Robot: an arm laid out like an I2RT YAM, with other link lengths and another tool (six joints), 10 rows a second.
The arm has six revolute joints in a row. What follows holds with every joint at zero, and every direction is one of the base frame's.
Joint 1 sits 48.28 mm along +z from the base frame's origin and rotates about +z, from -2.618 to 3.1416 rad.
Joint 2 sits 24.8 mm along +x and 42.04 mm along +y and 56.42 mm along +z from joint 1 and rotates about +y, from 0 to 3.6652 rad.
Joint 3 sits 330 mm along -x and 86 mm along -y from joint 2 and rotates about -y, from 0 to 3.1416 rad.
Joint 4 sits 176.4 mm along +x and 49.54 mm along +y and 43.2 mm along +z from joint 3 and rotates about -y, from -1.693 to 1.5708 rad.
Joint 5 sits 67.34 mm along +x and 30.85 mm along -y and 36.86 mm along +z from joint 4 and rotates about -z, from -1.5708 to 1.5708 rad.
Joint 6 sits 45.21 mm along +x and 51.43 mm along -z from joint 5 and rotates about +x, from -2.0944 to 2.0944 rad.
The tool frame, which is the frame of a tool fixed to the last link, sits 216 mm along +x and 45 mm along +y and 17 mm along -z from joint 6; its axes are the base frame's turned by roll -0.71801, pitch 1.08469 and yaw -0.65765 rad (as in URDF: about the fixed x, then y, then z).
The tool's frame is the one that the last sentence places.
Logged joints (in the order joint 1, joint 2, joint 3, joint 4, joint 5, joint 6), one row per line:
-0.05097, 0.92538, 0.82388, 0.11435, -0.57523, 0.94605
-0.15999, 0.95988, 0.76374, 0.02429, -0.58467, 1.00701
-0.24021, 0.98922, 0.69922, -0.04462, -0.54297, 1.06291
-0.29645, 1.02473, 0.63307, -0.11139, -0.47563, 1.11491
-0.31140, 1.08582, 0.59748, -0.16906, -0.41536, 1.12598
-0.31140, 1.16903, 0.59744, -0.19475, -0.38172, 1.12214
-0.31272, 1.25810, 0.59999, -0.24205, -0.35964, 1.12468
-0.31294, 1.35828, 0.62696, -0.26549, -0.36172, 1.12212
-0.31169, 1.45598, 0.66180, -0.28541, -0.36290, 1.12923
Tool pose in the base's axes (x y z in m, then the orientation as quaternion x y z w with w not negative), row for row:
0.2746, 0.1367, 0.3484, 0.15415, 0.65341, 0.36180, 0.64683
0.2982, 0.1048, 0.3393, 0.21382, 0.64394, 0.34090, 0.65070
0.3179, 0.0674, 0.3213, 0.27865, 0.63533, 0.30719, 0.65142
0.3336, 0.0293, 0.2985, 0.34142, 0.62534, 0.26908, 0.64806
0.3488, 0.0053, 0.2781, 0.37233, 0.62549, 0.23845, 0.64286
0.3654, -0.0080, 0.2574, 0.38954, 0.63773, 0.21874, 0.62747
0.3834, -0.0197, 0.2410, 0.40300, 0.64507, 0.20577, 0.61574
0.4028, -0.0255, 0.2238, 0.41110, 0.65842, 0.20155, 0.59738
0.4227, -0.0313, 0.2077, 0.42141, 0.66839, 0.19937, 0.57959
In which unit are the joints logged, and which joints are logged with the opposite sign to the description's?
The joints are logged in radians. Opposite sign: joint 4.
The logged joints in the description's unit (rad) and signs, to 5 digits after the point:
-0.05097, 0.92538, 0.82388, -0.11435, -0.57523, 0.94605
-0.15999, 0.95988, 0.76374, -0.02429, -0.58467, 1.00701
-0.24021, 0.98922, 0.69922, 0.04462, -0.54297, 1.06291
-0.29645, 1.02473, 0.63307, 0.11139, -0.47563, 1.11491
-0.31140, 1.08582, 0.59748, 0.16906, -0.41536, 1.12598
-0.31140, 1.16903, 0.59744, 0.19475, -0.38172, 1.12214
-0.31272, 1.25810, 0.59999, 0.24205, -0.35964, 1.12468
-0.31294, 1.35828, 0.62696, 0.26549, -0.36172, 1.12212
-0.31169, 1.45598, 0.66180, 0.28541, -0.36290, 1.12923

